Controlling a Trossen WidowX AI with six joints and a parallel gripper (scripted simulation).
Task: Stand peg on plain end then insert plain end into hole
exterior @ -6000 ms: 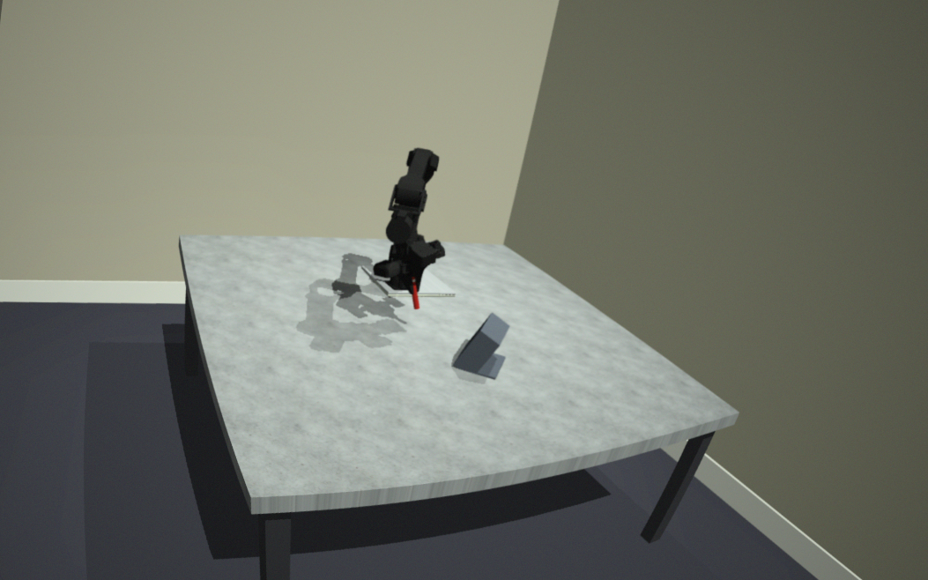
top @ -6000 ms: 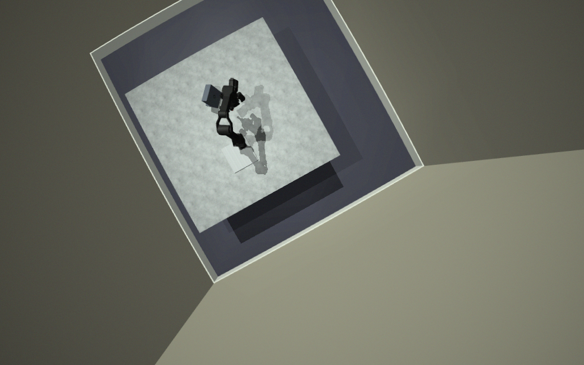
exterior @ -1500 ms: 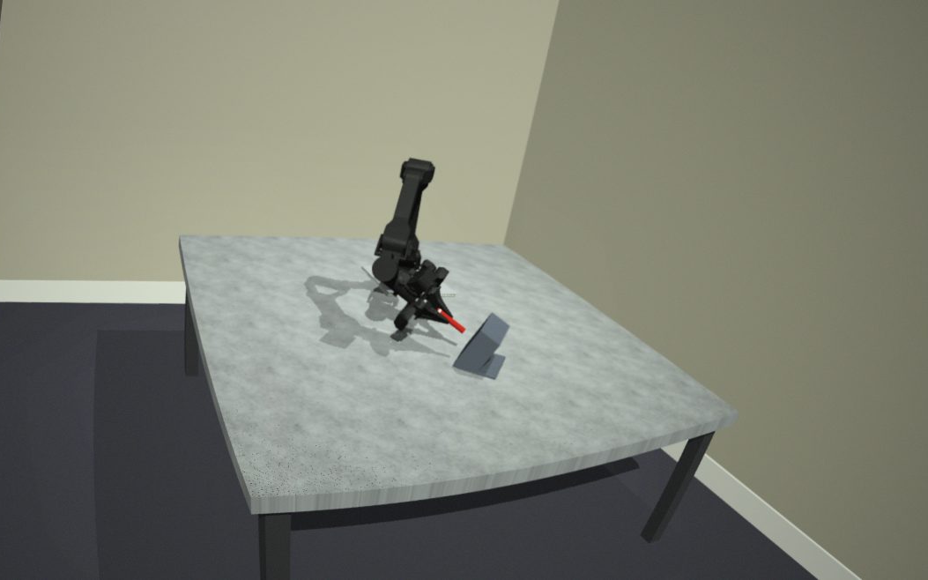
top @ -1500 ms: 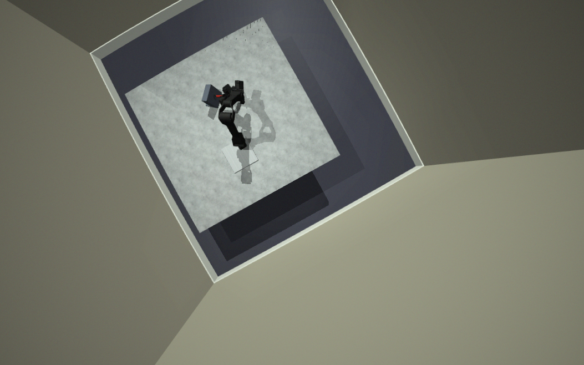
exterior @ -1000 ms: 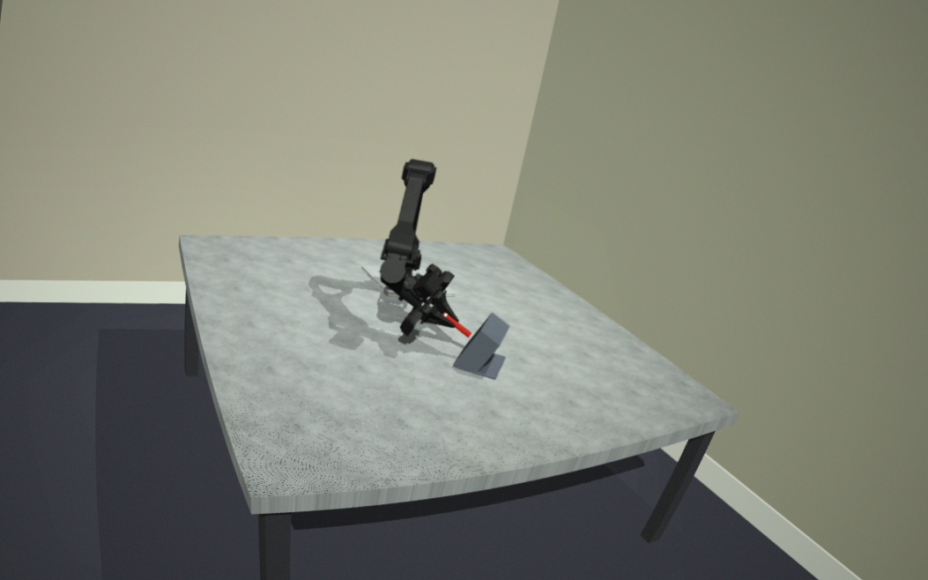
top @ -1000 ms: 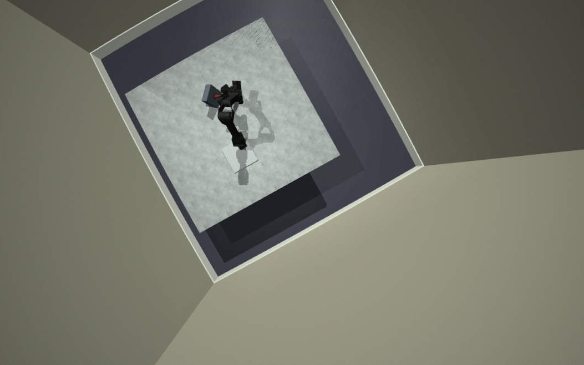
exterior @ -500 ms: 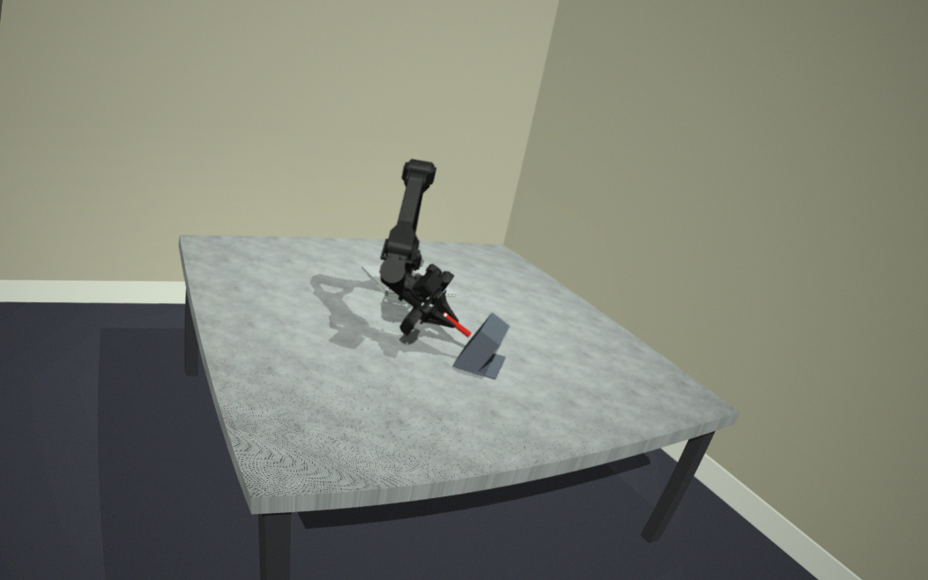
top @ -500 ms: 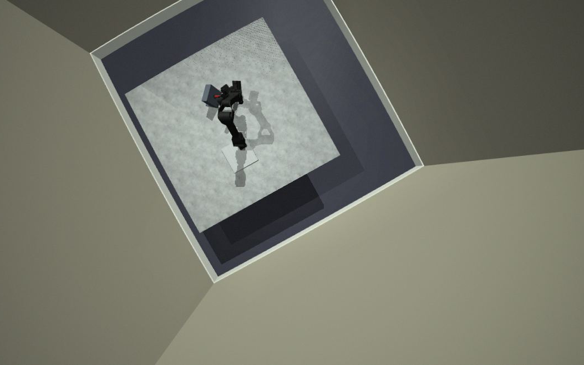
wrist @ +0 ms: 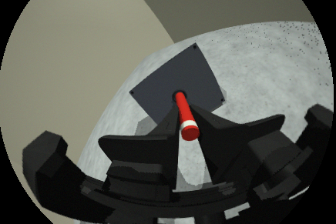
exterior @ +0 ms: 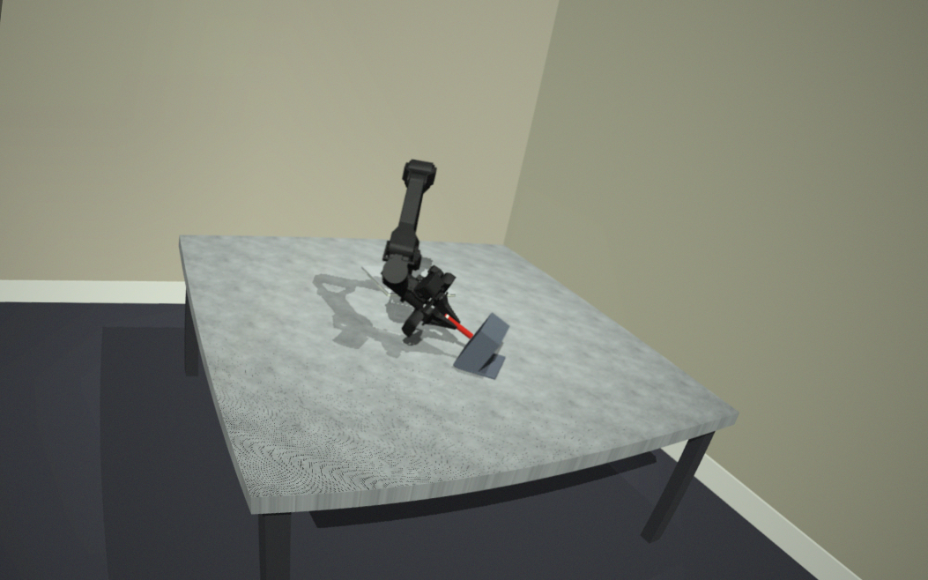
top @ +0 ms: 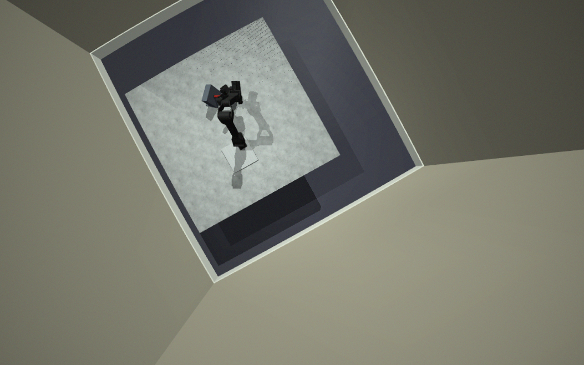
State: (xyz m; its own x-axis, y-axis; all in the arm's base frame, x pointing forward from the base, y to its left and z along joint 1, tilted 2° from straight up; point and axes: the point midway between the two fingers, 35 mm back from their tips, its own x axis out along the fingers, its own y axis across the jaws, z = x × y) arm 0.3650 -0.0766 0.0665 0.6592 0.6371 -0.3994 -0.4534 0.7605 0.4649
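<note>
My gripper tip is 5 cm short of the grey sloped panel, 5 cm to the right of it and 3 cm above it. The rest, counted from my gripper tip: red peg: 1 cm behind, 1 cm to the right, 1 cm above.
</note>
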